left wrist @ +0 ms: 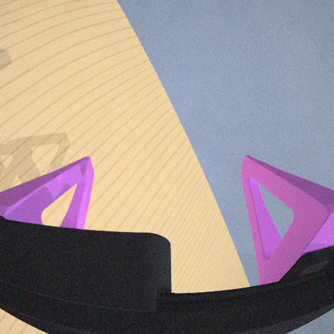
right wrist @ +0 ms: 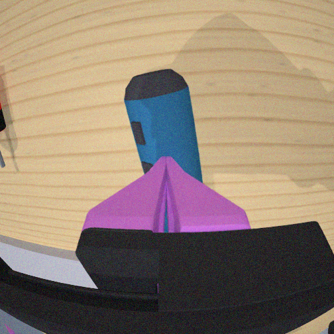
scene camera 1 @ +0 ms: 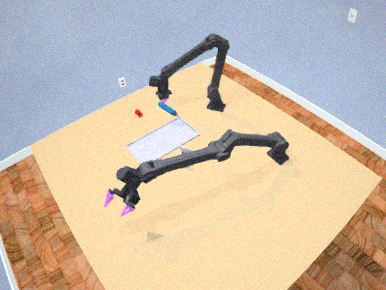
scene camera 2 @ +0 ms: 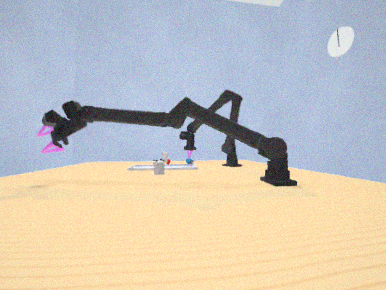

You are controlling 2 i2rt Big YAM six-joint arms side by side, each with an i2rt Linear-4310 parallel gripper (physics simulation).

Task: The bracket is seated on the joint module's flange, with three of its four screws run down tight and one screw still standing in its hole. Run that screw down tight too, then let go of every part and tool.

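Frame: origin at the left arm's base, x back, y down, z right, level; millimetres.
Seen in the pictures: left gripper, fingertip midpoint: (scene camera 1: 112,211) (scene camera 2: 40,143); right gripper, fingertip midpoint: (scene camera 1: 163,104) (scene camera 2: 189,158); left arm's base at its link origin: (scene camera 1: 277,156) (scene camera 2: 277,182); right arm's base at its link origin: (scene camera 1: 216,107) (scene camera 2: 231,166).
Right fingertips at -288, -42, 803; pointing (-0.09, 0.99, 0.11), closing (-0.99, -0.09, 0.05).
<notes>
Offsets run from my right fingertips to a thing's top centre, as dx, dy, dz.
A blue power screwdriver {+9, +1, -66} (scene camera 1: 167,108) (scene camera 2: 189,161) (right wrist: 165,115) with a dark end cap lies on the table. My right gripper (scene camera 1: 164,101) (scene camera 2: 189,154) (right wrist: 165,165) is shut, its fingertips together over the screwdriver's body, with no part of it between them. My left gripper (scene camera 1: 114,210) (scene camera 2: 40,143) (left wrist: 167,164) is open, empty and high above the table. The pale grey joint module (scene camera 1: 186,150) (scene camera 2: 159,169) stands beside the tray, partly hidden by the left arm in scene camera 1. Dark spots show on its top; bracket and screws are too small to tell apart.
A pale shallow tray {-181, +26, -271} (scene camera 1: 162,140) (scene camera 2: 135,168) (right wrist: 45,265) lies between the screwdriver and the module. A red and black tool {-175, +7, +31} (scene camera 1: 138,113) (scene camera 2: 168,161) (right wrist: 1,120) lies left of the screwdriver. A small white object (scene camera 2: 165,156) shows behind the module. The left arm stretches across the table.
</notes>
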